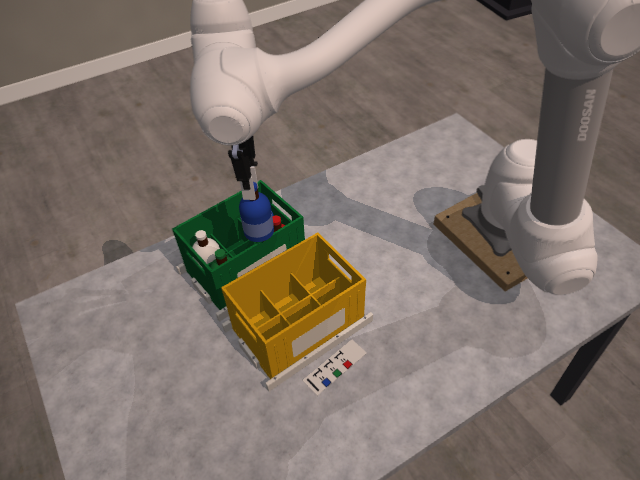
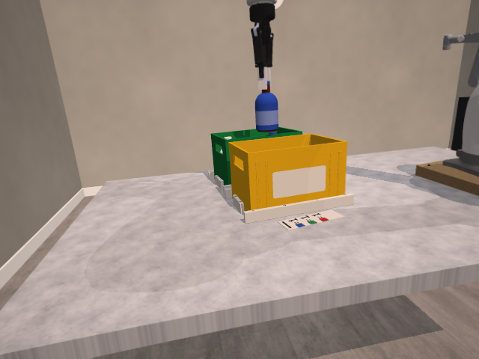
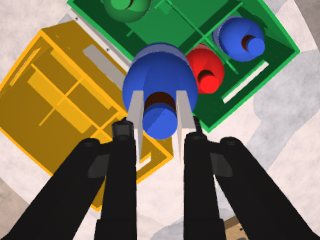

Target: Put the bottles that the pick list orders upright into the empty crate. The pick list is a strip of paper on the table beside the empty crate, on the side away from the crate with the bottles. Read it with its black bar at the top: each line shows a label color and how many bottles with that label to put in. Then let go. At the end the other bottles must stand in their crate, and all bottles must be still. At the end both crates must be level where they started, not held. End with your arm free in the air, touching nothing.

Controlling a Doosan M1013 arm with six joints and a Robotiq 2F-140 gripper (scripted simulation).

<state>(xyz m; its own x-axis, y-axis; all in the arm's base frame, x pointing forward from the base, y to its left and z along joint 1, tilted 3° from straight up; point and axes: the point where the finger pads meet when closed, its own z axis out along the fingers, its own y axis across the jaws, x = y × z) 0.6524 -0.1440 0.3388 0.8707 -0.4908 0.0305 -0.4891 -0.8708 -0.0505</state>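
The blue bottle lies 80 mm below my hand. From my hand the other things lie so: green bottle (100 mm ahead, 260 mm below); then green crate (30 mm ahead, 60 mm to the right, 270 mm below); then red-capped bottle (60 mm behind, 50 mm to the right, 260 mm below).
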